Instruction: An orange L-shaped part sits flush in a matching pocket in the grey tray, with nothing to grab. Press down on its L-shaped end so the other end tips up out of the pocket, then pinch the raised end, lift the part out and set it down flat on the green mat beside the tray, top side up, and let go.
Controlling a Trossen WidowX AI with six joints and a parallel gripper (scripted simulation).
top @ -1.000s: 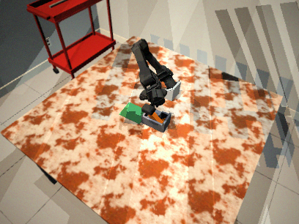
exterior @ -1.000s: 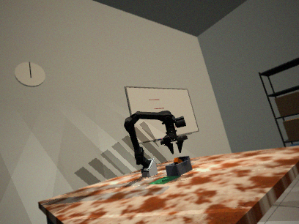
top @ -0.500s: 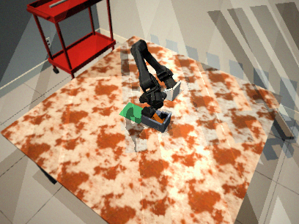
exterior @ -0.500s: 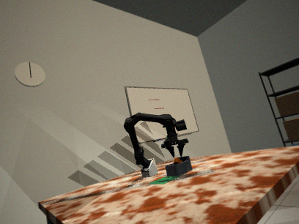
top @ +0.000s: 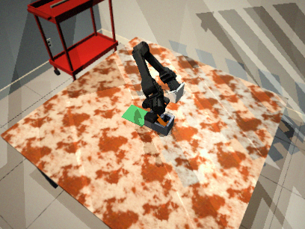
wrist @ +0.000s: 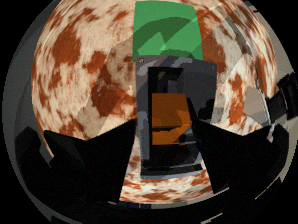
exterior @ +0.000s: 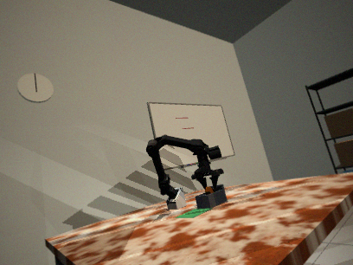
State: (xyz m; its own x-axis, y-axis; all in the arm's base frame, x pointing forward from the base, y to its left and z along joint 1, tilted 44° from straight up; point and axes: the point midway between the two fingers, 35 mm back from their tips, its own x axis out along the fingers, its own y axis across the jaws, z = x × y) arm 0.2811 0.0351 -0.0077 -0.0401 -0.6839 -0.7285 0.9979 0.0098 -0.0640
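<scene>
Right now my gripper tip is 40 mm above the orange L-shaped part, 30 mm to the right of it and 20 mm past it. From my gripper tip the other things lie so: green mat: 150 mm to the right, 90 mm below, 10 mm behind.
</scene>
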